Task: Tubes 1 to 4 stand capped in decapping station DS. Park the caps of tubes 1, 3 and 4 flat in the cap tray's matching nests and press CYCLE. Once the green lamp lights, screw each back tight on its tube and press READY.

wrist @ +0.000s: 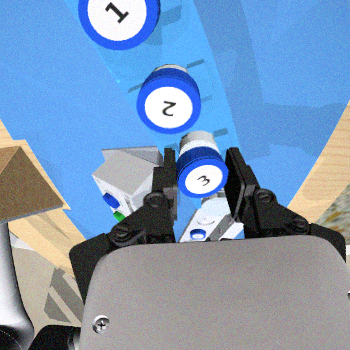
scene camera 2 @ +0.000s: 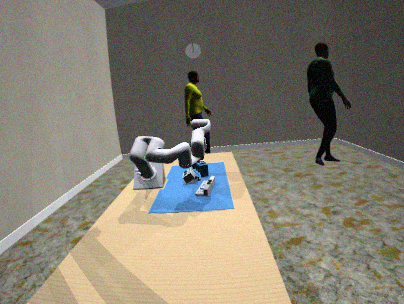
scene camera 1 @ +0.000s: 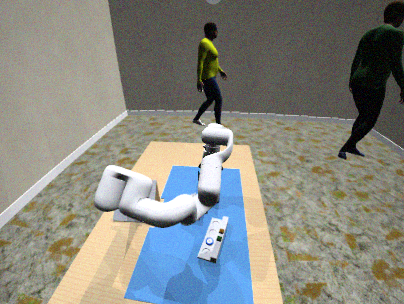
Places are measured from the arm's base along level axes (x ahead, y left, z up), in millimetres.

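Pixels of known places: gripper, between the fingertips: (wrist: 199, 164); arm's base, origin of its link: (scene camera 2: 148, 173).
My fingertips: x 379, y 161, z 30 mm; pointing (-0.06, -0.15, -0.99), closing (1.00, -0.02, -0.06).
Ahead of a thing's pixels: the offset from my fingertips to its top centre. "spot": to the spot under its first point. Level surfaces: height alone.
In the wrist view my gripper (wrist: 199, 164) is shut on blue cap 3 @[1 mm ahead, 0 mm left, 19 mm up] (wrist: 203, 175), one black finger on each side. The cap sits at the top of its grey-white tube @[spot: 2 mm back, 14 mm left, 9 mm down] (wrist: 197, 139) in the pale blue decapping station @[10 mm back, 24 mm left, 11 mm down] (wrist: 173, 52). Caps 2 @[19 mm back, 48 mm left, 7 mm up] (wrist: 168, 104) and 1 @[39 mm back, 97 mm left, 7 mm up] (wrist: 119, 17) stand on their tubes further along the row. The white cap tray @[39 mm ahead, 296 mm right, 61 mm down] (scene camera 1: 219, 221) (scene camera 2: 209, 184) (wrist: 215, 223) holds one blue cap @[20 mm ahead, 319 mm right, 94 mm down] (scene camera 1: 209, 240) (wrist: 198, 234) in a nest. In scene camera 1 the arm hides the gripper and the station.
A grey control box @[83 mm back, 140 mm right, 31 mm down] (wrist: 125, 171) (scene camera 2: 189, 175) with a blue and a green button stands beside the station. The tray has an orange @[spot: 71 mm ahead, 288 mm right, 62 mm down] (scene camera 1: 221, 231) and a green button @[spot: 63 mm ahead, 325 mm right, 61 mm down] (scene camera 1: 219, 238). All lies on a blue mat @[114 mm down] (scene camera 1: 186, 271) on a wooden table @[118 mm down] (scene camera 1: 170, 154). Two people (scene camera 1: 208, 60) (scene camera 2: 321, 84) walk behind.
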